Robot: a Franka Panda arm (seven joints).
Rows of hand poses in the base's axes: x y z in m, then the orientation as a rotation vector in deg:
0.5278, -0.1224, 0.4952, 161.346, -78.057, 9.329
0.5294, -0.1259, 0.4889, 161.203, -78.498, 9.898
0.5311, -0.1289, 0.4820, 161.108, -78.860, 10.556
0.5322, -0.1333, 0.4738, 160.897, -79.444, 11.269
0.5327, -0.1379, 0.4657, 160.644, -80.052, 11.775
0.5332, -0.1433, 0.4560, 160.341, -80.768, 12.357
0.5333, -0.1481, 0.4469, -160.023, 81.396, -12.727
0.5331, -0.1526, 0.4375, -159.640, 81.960, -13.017
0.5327, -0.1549, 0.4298, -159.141, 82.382, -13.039
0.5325, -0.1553, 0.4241, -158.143, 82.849, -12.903
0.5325, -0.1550, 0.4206, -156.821, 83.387, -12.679
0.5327, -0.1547, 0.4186, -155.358, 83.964, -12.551
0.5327, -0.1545, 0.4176, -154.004, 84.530, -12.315
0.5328, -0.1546, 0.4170, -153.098, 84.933, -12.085
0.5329, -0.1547, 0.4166, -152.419, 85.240, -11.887
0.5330, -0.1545, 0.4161, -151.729, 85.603, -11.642
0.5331, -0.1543, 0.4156, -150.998, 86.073, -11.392
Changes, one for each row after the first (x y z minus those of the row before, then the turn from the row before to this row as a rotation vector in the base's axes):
0.0016, -0.0035, -0.0063, -0.059, -0.373, -0.286
0.0017, -0.0030, -0.0069, -0.072, -0.429, -0.226
0.0011, -0.0044, -0.0082, -0.078, -0.465, -0.385
0.0005, -0.0046, -0.0081, -0.051, -0.333, -0.413
0.0005, -0.0054, -0.0097, -0.056, -0.384, -0.487
0.0001, -0.0048, -0.0091, -0.029, -0.249, -0.443
-0.0002, -0.0045, -0.0094, -0.002, -0.210, -0.425
-0.0004, -0.0023, -0.0077, 0.233, -0.148, -0.366
-0.0002, -0.0004, -0.0057, 0.662, -0.278, -0.508
0.0000, 0.0003, -0.0035, 0.918, -0.360, -0.632
0.0002, 0.0003, -0.0020, 0.973, -0.462, -0.699
0.0000, 0.0002, -0.0010, 0.926, -0.353, -0.671
0.0001, -0.0001, -0.0006, 0.635, -0.189, -0.466
0.0001, -0.0001, -0.0004, 0.482, -0.125, -0.354
0.0001, 0.0002, -0.0005, 0.486, -0.089, -0.391
0.0001, 0.0002, -0.0005, 0.477, -0.074, -0.468

